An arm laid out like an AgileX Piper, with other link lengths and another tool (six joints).
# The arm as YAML. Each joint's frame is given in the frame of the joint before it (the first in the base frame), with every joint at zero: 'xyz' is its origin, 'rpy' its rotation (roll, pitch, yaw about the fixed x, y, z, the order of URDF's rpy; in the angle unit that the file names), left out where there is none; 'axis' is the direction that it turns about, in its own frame. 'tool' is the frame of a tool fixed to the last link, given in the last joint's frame.
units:
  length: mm
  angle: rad
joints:
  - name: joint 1
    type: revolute
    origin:
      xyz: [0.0, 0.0, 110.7]
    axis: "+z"
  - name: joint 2
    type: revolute
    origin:
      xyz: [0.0, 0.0, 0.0]
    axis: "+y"
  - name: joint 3
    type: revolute
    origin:
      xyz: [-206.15, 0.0, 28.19]
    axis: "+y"
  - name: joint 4
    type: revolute
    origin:
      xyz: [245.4, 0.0, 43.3]
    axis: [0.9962, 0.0, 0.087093]
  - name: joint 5
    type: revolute
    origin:
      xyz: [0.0, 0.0, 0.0]
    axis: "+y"
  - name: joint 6
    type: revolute
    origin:
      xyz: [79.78, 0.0, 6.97]
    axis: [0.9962, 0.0, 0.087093]
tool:
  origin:
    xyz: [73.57, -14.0, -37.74]
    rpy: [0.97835, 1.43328, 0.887]
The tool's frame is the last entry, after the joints.
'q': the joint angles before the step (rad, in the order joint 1, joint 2, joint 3, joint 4, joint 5, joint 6). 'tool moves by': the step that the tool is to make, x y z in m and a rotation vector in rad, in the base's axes. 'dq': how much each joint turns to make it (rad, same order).
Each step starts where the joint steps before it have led.
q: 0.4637 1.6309 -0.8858 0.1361 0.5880 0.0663
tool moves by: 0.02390 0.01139 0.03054 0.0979 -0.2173 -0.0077
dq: 0.0049 -0.1110 0.0106 0.0041 -0.1386 -0.0061
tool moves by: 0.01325 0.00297 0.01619 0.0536 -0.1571 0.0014
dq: 0.0000 -0.0686 0.0391 0.0000 -0.1351 -0.0221
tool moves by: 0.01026 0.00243 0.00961 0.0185 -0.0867 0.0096
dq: 0.0000 -0.0156 0.0008 0.0000 -0.0706 -0.0254
